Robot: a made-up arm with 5 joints.
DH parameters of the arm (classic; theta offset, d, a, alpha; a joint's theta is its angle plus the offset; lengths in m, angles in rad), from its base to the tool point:
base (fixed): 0 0 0.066 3.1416
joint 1: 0 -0.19 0.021 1.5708
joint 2: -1.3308 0 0.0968 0
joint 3: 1.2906 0 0.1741 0
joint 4: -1.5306 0.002 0 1.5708
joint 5: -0.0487 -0.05 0 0
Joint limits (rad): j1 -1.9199..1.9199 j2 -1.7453..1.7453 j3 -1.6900..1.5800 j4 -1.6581..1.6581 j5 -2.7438..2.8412
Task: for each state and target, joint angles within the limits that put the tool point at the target. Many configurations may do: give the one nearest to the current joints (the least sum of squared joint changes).
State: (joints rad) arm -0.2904 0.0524 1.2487 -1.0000 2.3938
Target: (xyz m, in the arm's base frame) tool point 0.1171 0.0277 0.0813
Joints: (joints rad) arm -0.4623 0.4205 1.5800 -1.4980 2.3938
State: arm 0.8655 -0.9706 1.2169 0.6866 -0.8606
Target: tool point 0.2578 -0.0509 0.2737
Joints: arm 0.2695 -0.6957 0.6499 0.4181 -0.8606
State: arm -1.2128 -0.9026 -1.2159 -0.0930 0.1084
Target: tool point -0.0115 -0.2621 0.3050
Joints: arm -1.2906 -1.1915 -1.6001 -0.2347 0.1084
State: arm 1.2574 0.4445 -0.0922 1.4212 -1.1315
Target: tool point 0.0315 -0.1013 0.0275
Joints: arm 1.9177 1.0486 0.3367 1.3499 -1.1315
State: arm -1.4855 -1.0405 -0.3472 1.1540 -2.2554
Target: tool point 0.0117 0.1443 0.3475
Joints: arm -1.9177 -0.7299 0.1327 1.2795 -2.2554
